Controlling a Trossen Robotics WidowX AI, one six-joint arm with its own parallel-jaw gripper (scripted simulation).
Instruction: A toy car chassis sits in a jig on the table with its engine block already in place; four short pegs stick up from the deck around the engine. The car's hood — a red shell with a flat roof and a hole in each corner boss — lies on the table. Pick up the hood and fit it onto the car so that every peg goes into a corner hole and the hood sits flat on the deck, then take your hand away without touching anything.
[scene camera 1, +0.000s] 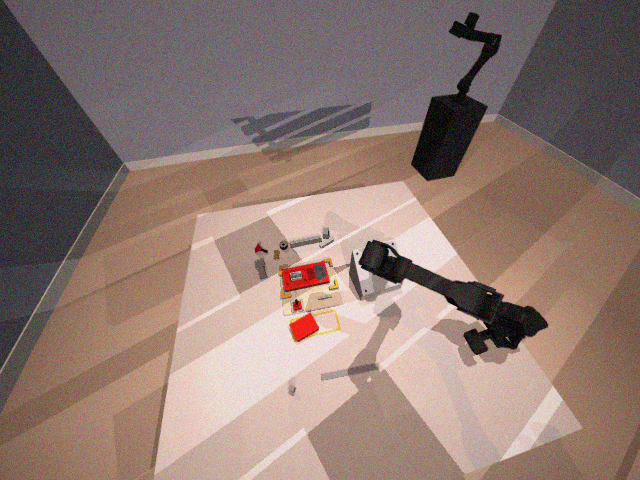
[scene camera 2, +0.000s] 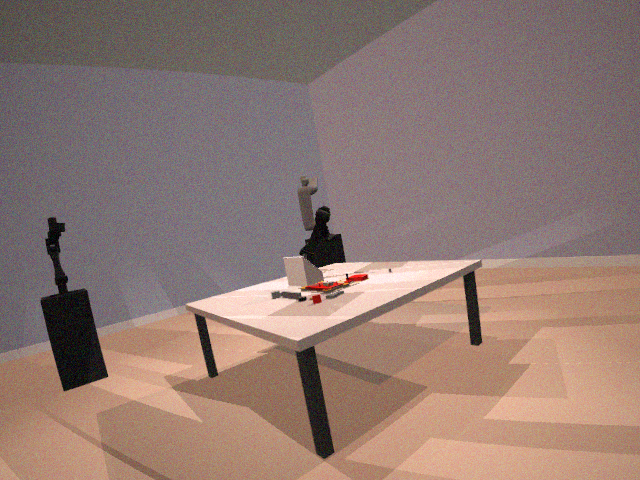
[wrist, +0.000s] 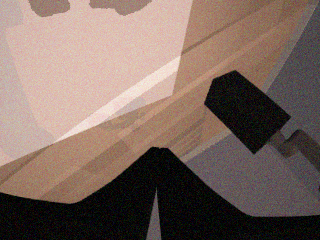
Labels:
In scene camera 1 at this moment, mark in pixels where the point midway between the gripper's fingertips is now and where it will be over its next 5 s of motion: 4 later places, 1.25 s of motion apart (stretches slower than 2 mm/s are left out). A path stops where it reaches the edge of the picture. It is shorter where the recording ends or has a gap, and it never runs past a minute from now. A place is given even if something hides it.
The gripper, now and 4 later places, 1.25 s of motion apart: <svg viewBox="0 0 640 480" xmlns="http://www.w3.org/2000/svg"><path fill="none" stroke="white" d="M513 347L392 381L302 320L303 323L304 326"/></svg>

